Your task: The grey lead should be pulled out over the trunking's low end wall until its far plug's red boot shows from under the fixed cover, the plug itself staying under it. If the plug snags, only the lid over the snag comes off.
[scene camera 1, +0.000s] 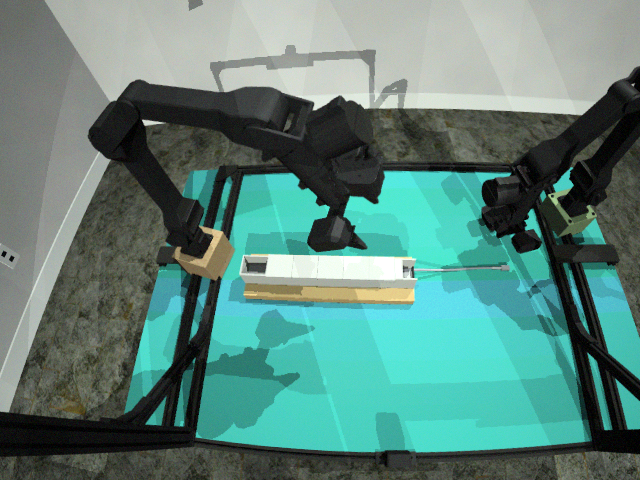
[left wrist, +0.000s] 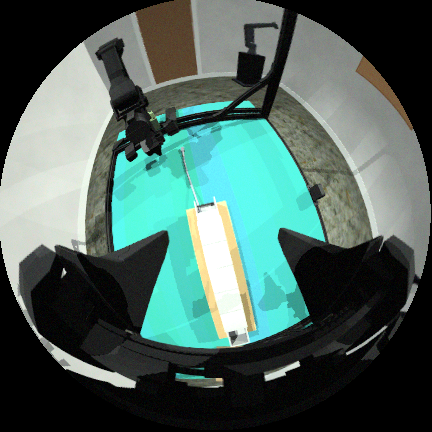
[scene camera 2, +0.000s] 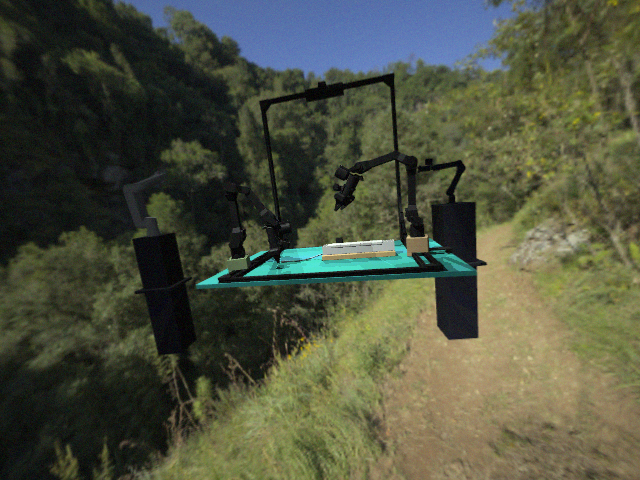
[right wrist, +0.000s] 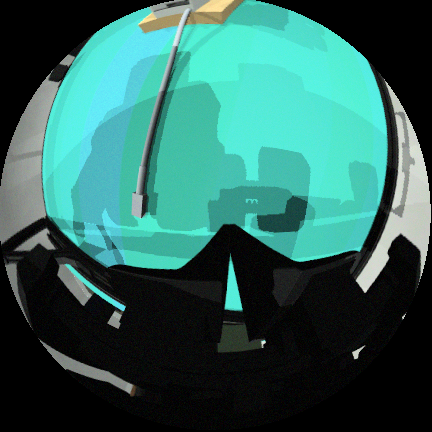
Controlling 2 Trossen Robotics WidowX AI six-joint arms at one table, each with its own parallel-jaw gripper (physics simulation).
The right gripper [scene camera 1: 498, 237] is shut, with nothing in its grasp. Further things: the left gripper [scene camera 1: 371, 225], a grey lead [right wrist: 148, 140] and a trunking [scene camera 1: 254, 267].
The left gripper shows as well in the left wrist view [left wrist: 224, 235]. The right gripper shows as well in the left wrist view [left wrist: 160, 154] and in the right wrist view [right wrist: 228, 229]. The trunking is seen too in the left wrist view [left wrist: 237, 336], in scene camera 2 [scene camera 2: 387, 248] and in the right wrist view [right wrist: 173, 20].
